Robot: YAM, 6 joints.
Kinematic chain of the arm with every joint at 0, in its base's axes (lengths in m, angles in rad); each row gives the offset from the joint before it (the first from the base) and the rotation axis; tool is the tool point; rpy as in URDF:
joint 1: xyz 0 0 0.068 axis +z
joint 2: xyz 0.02 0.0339 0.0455 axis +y
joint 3: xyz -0.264 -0.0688 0 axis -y
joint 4: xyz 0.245 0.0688 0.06 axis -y
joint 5: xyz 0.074 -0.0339 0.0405 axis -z
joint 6: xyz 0.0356 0 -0.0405 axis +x
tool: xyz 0 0 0 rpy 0 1.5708 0
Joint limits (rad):
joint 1: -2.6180..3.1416
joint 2: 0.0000..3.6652
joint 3: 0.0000..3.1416
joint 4: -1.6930..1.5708
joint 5: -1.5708..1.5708
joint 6: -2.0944..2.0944
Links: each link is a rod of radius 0.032 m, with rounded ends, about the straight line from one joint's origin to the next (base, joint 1, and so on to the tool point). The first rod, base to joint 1, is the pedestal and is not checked.
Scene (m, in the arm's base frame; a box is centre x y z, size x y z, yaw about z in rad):
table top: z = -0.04
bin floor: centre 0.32 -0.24 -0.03 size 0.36 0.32 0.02 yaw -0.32
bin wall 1: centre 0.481 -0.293 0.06 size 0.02 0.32 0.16 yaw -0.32
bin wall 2: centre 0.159 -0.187 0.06 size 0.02 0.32 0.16 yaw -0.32
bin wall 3: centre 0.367 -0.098 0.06 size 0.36 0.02 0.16 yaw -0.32
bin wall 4: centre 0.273 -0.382 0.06 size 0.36 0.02 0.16 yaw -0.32
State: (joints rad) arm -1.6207 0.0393 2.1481 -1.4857 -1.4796 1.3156
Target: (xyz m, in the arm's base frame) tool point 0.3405 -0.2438 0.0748
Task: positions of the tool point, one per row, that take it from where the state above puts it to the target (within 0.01 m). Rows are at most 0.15 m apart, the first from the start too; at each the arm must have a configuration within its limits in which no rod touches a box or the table.
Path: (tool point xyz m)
1: 0.0213 0.2715 0.4461
2: 0.0107 0.1616 0.5126
3: 0.0258 0.0404 0.5427
4: 0.0661 -0.0766 0.5345
5: 0.1258 -0.1752 0.4894
6: 0.1951 -0.2447 0.4123
7: 0.2620 -0.2788 0.3108
8: 0.3140 -0.2770 0.1947
9: 0.3405 -0.2438 0.0748

